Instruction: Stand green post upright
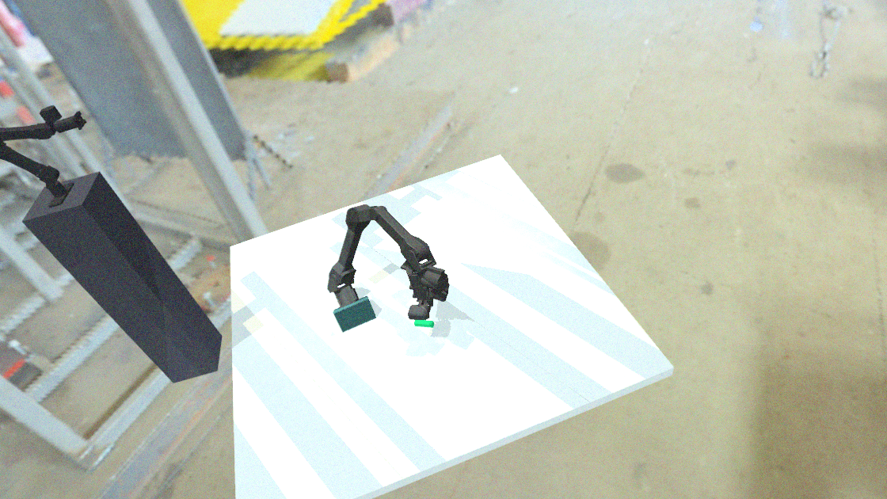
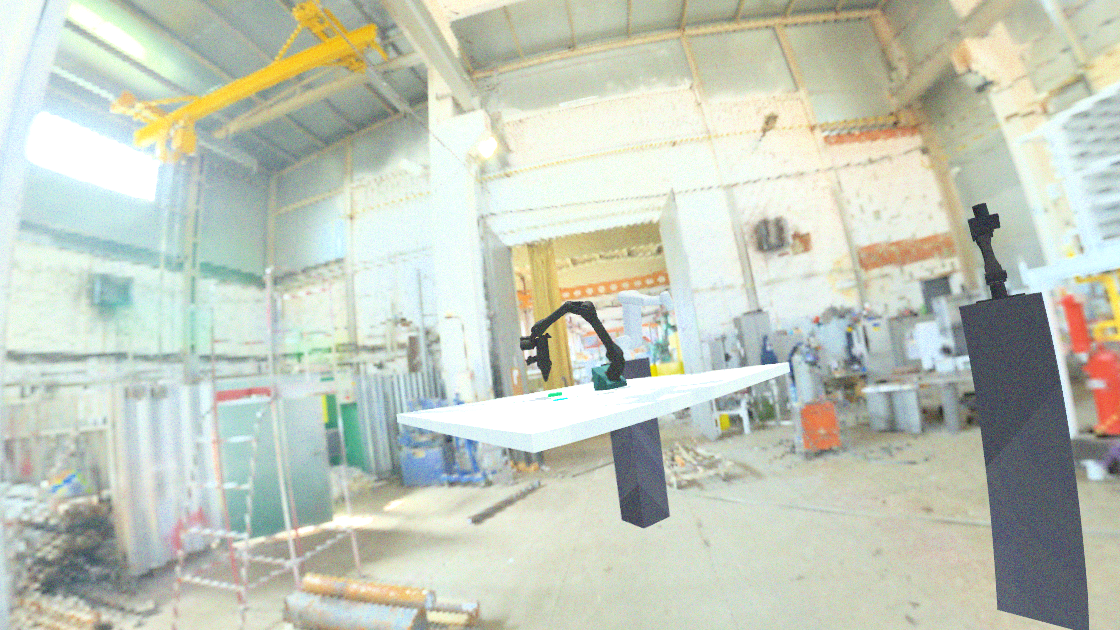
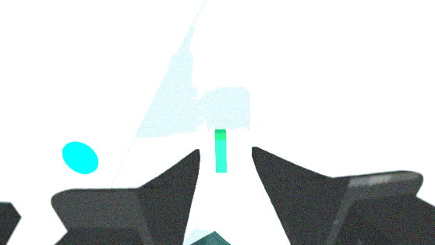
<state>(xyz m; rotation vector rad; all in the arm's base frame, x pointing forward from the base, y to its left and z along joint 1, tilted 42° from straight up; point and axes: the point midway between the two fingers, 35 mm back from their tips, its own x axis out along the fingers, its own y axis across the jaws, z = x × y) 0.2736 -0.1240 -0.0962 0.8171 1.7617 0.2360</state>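
The green post is 7 cm below my gripper tip, 3 cm behind it and 2 cm to the left of it. Round my gripper tip: cyan circle 23 cm to the left, 7 cm below, 6 cm ahead.
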